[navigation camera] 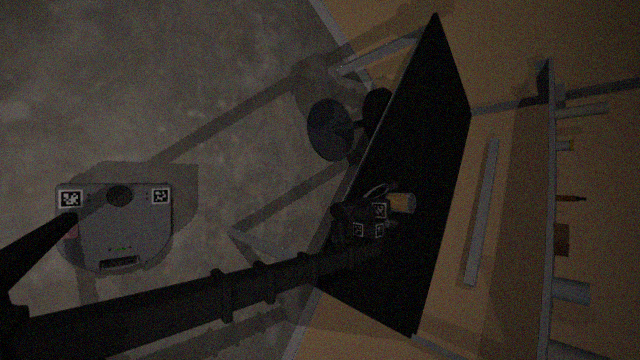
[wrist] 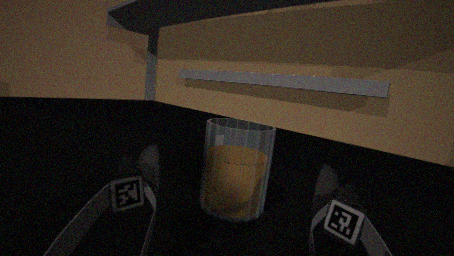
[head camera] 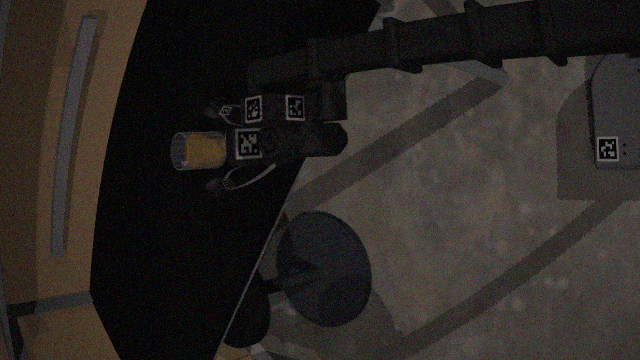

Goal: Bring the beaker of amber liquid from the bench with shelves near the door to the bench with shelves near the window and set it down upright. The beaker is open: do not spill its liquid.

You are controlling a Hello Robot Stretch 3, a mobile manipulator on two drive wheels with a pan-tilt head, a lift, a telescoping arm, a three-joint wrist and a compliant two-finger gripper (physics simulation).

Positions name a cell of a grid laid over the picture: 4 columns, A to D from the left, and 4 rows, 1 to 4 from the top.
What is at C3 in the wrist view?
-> A beaker of amber liquid.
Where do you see my gripper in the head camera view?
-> B2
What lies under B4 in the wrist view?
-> My gripper.
